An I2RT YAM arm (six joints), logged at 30 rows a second.
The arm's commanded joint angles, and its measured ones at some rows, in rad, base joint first. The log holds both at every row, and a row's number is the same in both.
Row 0, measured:
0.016, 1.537, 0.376, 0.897, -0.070, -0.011
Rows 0 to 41, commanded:
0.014, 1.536, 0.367, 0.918, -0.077, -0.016
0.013, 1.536, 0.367, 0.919, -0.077, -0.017
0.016, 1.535, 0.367, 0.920, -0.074, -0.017
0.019, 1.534, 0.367, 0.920, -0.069, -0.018
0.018, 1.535, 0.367, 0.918, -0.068, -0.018
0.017, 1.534, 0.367, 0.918, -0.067, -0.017
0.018, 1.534, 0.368, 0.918, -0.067, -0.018
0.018, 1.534, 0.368, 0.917, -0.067, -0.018
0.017, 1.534, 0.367, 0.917, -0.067, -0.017
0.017, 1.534, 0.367, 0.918, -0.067, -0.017
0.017, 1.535, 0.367, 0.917, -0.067, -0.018
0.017, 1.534, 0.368, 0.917, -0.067, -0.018
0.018, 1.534, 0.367, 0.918, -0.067, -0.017
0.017, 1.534, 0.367, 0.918, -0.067, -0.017
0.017, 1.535, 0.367, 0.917, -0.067, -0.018
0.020, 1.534, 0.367, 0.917, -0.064, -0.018
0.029, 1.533, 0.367, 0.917, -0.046, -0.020
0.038, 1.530, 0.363, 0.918, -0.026, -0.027
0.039, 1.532, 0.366, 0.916, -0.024, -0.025
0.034, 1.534, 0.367, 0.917, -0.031, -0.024
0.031, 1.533, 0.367, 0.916, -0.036, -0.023
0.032, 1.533, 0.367, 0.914, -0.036, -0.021
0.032, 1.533, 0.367, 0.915, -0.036, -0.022
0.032, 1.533, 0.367, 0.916, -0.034, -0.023
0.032, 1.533, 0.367, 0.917, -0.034, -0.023
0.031, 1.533, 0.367, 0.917, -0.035, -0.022
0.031, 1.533, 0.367, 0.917, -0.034, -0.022
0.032, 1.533, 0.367, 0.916, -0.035, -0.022
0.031, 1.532, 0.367, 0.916, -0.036, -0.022
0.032, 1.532, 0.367, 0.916, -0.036, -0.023
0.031, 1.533, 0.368, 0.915, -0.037, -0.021
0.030, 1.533, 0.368, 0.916, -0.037, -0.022
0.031, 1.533, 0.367, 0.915, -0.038, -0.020
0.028, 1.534, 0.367, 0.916, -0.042, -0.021
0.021, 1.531, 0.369, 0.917, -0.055, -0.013
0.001, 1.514, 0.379, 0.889, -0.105, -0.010
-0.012, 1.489, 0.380, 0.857, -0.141, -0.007
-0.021, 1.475, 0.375, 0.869, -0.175, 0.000
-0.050, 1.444, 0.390, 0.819, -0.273, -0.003
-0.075, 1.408, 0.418, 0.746, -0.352, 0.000
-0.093, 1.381, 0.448, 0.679, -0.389, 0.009
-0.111, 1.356, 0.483, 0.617, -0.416, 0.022
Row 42, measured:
-0.071, 1.423, 0.401, 0.761, -0.244, -0.008
